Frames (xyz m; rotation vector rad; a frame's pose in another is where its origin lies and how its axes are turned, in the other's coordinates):
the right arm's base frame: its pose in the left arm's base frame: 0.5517 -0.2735 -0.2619 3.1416 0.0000 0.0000
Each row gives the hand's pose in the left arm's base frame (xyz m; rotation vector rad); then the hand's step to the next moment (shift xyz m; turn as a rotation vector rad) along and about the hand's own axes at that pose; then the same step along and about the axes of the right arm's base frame.
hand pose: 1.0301 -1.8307 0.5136 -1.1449 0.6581 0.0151
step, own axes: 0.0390 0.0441 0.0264 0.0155 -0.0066 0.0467
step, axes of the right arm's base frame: 0.0294 -0.0292 0.0494 0.0370 -0.0317 -0.0095
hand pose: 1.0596 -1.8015 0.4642 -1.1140 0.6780 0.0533
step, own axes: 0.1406 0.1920 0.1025 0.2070 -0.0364 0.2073
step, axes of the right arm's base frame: 0.0908 -0.1342 0.2022 0.2775 -0.0976 0.0250
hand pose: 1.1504 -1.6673 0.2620 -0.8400 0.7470 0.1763
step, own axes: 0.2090 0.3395 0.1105 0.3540 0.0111 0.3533
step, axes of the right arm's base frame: 0.0691 -0.2785 0.2980 0.4429 -0.2152 0.0881
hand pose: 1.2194 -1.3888 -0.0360 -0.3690 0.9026 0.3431
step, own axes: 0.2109 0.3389 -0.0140 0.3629 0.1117 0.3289
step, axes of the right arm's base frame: -0.0369 -0.3213 0.2343 0.3871 -0.2944 0.1257
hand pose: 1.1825 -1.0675 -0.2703 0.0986 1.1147 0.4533
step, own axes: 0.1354 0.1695 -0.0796 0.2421 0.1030 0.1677
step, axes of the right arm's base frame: -0.0728 -0.1958 0.0989 0.2040 -0.2146 0.0984
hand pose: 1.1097 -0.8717 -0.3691 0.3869 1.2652 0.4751
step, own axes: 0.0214 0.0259 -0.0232 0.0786 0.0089 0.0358
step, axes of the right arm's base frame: -0.0208 -0.0338 0.0097 0.0513 -0.0493 0.0497
